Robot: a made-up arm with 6 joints. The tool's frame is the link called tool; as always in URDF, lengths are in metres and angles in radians. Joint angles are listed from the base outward.
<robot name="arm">
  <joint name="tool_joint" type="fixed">
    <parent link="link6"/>
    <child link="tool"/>
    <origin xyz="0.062 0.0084 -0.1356" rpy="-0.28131 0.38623 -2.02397"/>
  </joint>
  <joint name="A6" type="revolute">
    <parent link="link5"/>
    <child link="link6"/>
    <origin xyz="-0.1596 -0.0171 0.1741" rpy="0 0 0"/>
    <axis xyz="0 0 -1"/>
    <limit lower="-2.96" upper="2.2"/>
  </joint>
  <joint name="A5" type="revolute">
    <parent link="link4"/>
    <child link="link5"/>
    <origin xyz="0.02 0.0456 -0.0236" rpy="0 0 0"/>
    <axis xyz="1 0 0"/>
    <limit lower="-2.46" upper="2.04"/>
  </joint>
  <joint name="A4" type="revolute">
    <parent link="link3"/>
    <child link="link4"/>
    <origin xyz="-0.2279 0.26 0.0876" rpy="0 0 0"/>
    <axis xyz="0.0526 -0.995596 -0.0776"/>
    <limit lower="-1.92" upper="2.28"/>
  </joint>
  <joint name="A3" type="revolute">
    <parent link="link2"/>
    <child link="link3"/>
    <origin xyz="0.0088 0.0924 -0.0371" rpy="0 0 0"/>
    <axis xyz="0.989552 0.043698 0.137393"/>
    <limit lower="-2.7" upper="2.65"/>
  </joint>
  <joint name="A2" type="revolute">
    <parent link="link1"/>
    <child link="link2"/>
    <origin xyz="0.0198 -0.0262 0.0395" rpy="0 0 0"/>
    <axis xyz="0 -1 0"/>
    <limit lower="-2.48" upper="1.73"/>
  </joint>
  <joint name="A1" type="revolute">
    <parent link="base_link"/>
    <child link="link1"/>
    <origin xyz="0.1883 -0.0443 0.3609" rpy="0 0 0"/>
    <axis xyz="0 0 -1"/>
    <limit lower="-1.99" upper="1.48"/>
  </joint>
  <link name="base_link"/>
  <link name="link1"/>
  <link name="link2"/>
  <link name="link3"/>
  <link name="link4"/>
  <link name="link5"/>
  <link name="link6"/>
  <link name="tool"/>
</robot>
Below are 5 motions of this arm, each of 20 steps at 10 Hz.
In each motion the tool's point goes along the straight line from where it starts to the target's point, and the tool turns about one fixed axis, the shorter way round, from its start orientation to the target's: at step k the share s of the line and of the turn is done. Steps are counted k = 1, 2, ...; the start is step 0. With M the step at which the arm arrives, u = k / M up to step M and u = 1 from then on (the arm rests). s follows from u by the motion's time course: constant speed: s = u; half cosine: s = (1 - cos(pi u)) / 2; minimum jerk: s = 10 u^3 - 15 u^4 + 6 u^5.
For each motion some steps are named. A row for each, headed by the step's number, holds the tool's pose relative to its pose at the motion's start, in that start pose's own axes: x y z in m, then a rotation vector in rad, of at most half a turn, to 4 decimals.
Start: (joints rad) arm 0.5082 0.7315 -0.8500 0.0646 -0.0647 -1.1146
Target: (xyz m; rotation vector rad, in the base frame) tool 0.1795 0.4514 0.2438 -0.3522 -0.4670 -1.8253
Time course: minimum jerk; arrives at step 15
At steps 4, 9, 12, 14, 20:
4: 0.0128 -0.0240 0.0293 0.0101 0.0251 0.0024
9: 0.0714 -0.1344 0.1640 0.0564 0.1405 0.0134
12: 0.0986 -0.1854 0.2264 0.0778 0.1939 0.0185
14: 0.1044 -0.1963 0.2397 0.0823 0.2053 0.0196
20: 0.1047 -0.1968 0.2403 0.0826 0.2058 0.0196

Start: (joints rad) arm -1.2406 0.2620 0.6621 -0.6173 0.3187 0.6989
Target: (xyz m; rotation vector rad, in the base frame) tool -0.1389 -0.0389 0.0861 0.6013 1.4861 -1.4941
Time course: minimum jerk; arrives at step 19
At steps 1, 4, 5, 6, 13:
1: -0.0001 0.0006 -0.0003 0.0010 0.0014 0.0004
4: -0.0072 0.0313 -0.0136 0.0481 0.0692 0.0204
5: -0.0129 0.0557 -0.0242 0.0855 0.1229 0.0363
6: -0.0201 0.0872 -0.0379 0.1339 0.1925 0.0568
13: -0.0890 0.3852 -0.1675 0.5914 0.8504 0.2511

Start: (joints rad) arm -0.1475 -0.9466 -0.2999 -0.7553 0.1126 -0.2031
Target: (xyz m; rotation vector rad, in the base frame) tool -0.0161 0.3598 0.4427 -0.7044 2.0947 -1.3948
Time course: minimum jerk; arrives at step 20
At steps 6, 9, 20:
6: -0.0142 0.0255 0.0015 -0.0343 0.0901 0.1210
9: -0.0355 0.0636 0.0038 -0.0855 0.2248 0.3019
20: -0.0872 0.1563 0.0094 -0.2102 0.5525 0.7420

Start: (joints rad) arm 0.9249 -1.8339 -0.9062 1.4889 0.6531 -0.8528
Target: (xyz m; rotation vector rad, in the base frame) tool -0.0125 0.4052 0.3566 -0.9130 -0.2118 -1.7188
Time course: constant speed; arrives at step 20
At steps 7, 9, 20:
7: 0.0828 -0.0619 -0.1186 -0.0058 -0.5630 -0.3214
9: 0.1065 -0.0796 -0.1525 -0.0074 -0.7239 -0.4132
20: 0.2367 -0.1769 -0.3390 -0.0165 -1.6086 -0.9183

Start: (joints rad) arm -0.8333 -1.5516 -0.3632 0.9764 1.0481 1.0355
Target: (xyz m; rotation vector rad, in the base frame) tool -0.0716 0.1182 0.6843 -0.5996 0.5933 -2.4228
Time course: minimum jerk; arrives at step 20
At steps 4, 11, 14, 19, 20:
4: -0.0039 -0.0052 0.0020 0.0298 0.0026 -0.0045
11: -0.0400 -0.0528 0.0203 0.3047 0.0270 -0.0462
14: -0.0564 -0.0745 0.0286 0.4300 0.0381 -0.0652
19: -0.0674 -0.0889 0.0341 0.5132 0.0454 -0.0778
20: -0.0674 -0.0890 0.0342 0.5138 0.0455 -0.0779

